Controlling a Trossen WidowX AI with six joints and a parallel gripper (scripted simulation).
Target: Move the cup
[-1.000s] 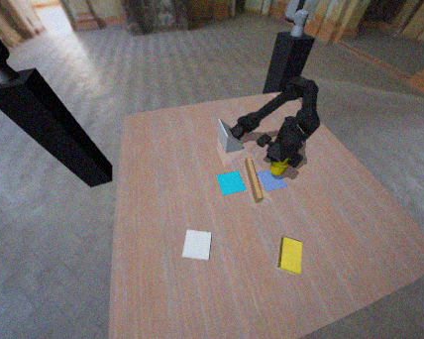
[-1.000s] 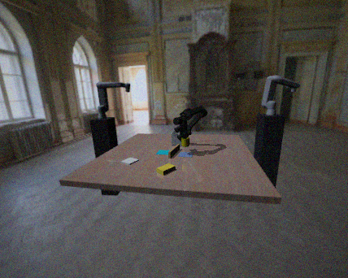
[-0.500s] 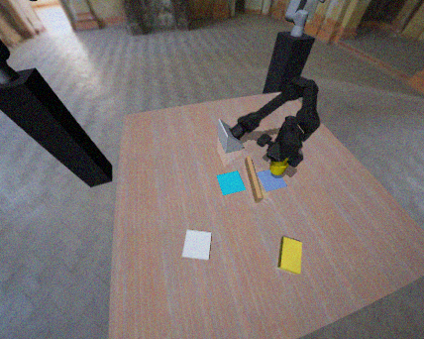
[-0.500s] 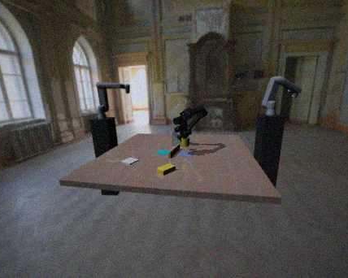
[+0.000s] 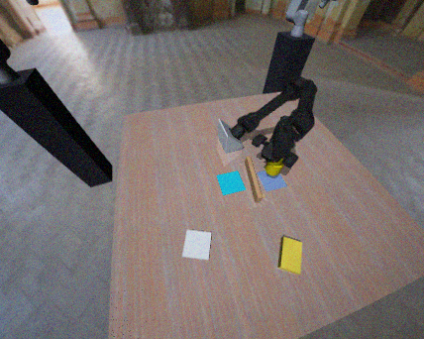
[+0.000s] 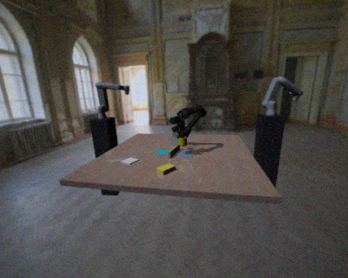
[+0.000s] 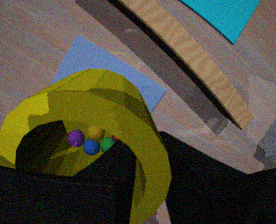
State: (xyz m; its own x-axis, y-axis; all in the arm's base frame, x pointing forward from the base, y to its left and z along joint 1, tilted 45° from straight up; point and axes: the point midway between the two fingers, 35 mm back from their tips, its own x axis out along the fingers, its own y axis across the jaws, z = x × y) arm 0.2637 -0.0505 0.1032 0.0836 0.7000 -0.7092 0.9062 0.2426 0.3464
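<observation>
The cyan pad lies 20 mm behind my gripper tip, 160 mm to the right of it and 120 mm below it. The rest, counted from my gripper tip: yellow cup 20 mm ahead, 10 mm to the left; low wooden bar 60 mm to the right, 100 mm below; white pad 190 mm ahead, 400 mm to the right, 110 mm below.
</observation>
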